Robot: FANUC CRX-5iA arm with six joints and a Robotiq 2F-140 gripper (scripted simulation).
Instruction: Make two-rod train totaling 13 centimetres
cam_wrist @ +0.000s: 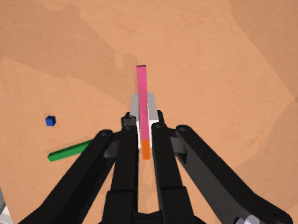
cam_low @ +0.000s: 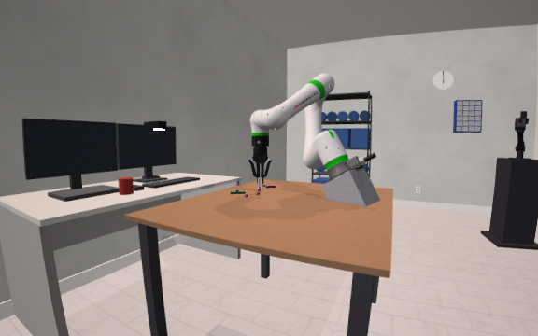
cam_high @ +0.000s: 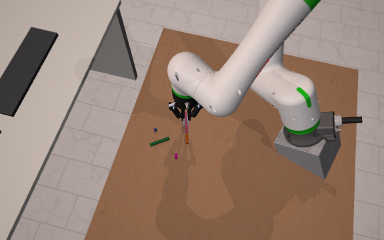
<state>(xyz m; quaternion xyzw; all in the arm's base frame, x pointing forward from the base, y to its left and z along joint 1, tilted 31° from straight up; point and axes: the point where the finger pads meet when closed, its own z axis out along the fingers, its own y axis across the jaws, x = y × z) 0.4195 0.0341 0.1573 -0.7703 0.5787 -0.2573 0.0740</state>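
The pink rod lies 30 mm below my hand. From my hand the other things lie so: tiny blue rod 120 mm ahead, 50 mm to the left, 40 mm below; green rod 90 mm to the left, 90 mm ahead, 40 mm below; orange rod 70 mm to the left, 40 mm below, 20 mm behind.
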